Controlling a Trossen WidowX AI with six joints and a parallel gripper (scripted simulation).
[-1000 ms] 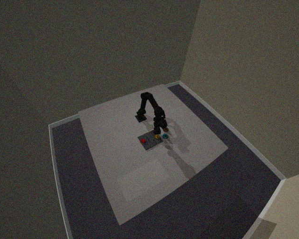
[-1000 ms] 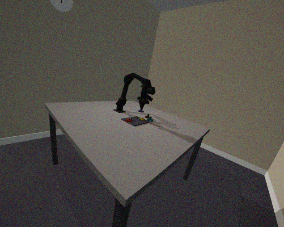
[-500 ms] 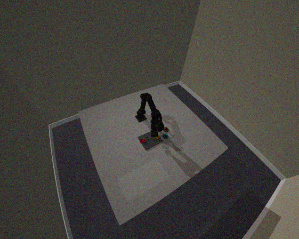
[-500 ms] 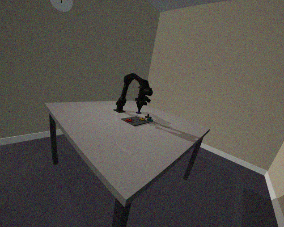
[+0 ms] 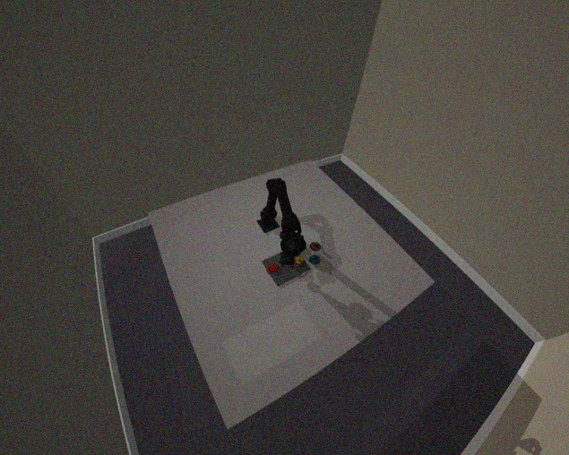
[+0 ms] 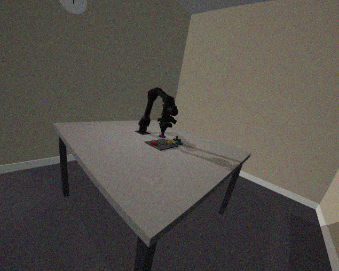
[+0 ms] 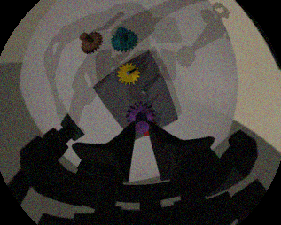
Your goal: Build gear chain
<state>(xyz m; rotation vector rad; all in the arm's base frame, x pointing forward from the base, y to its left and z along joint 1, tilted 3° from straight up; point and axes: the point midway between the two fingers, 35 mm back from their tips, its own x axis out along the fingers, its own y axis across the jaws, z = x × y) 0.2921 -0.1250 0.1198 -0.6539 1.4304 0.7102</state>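
Right now the red gear is 2 cm behind my gripper tip, 6 cm to the right of it and 8 cm below it. The rest, counted from my gripper tip: yellow gear 3 cm ahead, 8 cm to the left, 7 cm below; then purple gear 1 cm below; then teal gear 8 cm ahead, 16 cm to the left, 8 cm below.
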